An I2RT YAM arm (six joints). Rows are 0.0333 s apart.
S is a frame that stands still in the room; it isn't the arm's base.
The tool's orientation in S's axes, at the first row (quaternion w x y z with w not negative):
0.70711, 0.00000, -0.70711, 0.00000
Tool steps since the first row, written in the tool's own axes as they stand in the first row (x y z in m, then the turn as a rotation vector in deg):
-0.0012, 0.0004, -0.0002, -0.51, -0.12, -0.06
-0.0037, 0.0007, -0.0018, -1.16, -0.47, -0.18
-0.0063, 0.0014, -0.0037, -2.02, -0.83, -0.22
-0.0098, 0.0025, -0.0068, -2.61, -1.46, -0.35
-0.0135, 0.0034, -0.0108, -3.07, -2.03, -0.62
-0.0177, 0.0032, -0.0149, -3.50, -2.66, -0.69
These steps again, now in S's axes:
0.0002, 0.0004, -0.0012, 0.06, -0.12, -0.51
0.0018, 0.0007, -0.0037, 0.18, -0.47, -1.16
0.0037, 0.0014, -0.0063, 0.22, -0.83, -2.02
0.0068, 0.0025, -0.0098, 0.35, -1.46, -2.61
0.0108, 0.0034, -0.0135, 0.62, -2.03, -3.07
0.0149, 0.0032, -0.0177, 0.69, -2.66, -3.50

